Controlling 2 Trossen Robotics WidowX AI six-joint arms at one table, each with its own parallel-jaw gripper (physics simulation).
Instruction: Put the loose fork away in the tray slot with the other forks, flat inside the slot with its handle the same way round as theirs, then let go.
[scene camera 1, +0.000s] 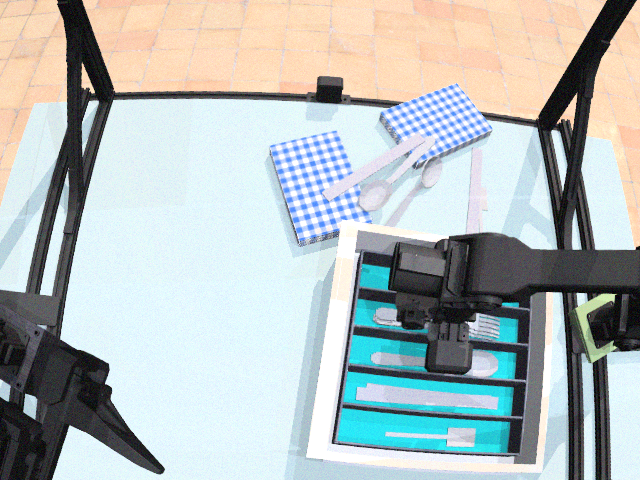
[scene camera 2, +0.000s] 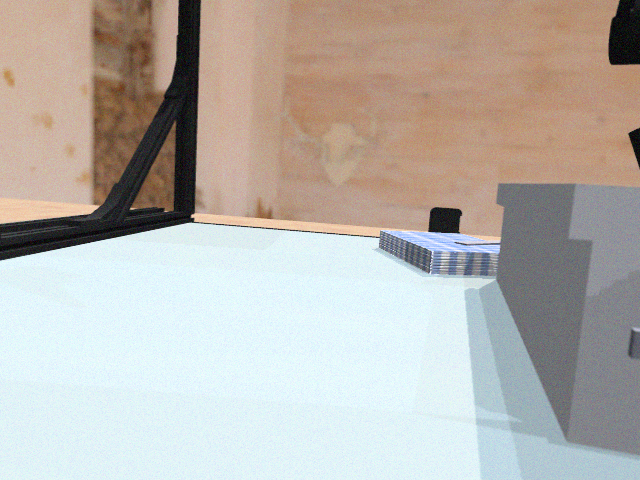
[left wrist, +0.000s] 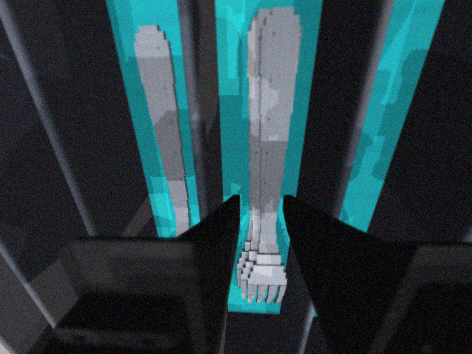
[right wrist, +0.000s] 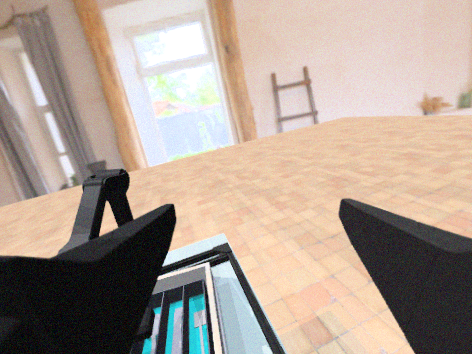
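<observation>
The cutlery tray (scene camera 1: 328, 362) (scene camera 2: 528, 248) (right wrist: 208, 277) has teal slots with dark dividers. The fork (scene camera 1: 485, 326) (left wrist: 270, 105) lies flat in the second slot from the back. In scene camera 1 its tines point right and its handle left, and it seems to rest on another fork the same way round. My left gripper (scene camera 1: 449, 333) (left wrist: 261, 201) hangs low over that slot, open, with a finger on each side of the fork's neck and a gap on both sides. My right gripper (scene camera 1: 123, 443) (right wrist: 257, 209) is wide open and empty at the table's near left corner.
The other slots hold a spoon (scene camera 1: 482, 363) (left wrist: 161, 116), a knife (scene camera 1: 428, 395) and a small spatula (scene camera 1: 456, 435). Behind the tray lie two blue checked napkins (scene camera 1: 313, 181) (scene camera 1: 437, 119) (scene camera 2: 437, 252), a loose knife (scene camera 1: 370, 167), two spoons (scene camera 1: 375, 195) (scene camera 1: 431, 172) and another knife (scene camera 1: 474, 190).
</observation>
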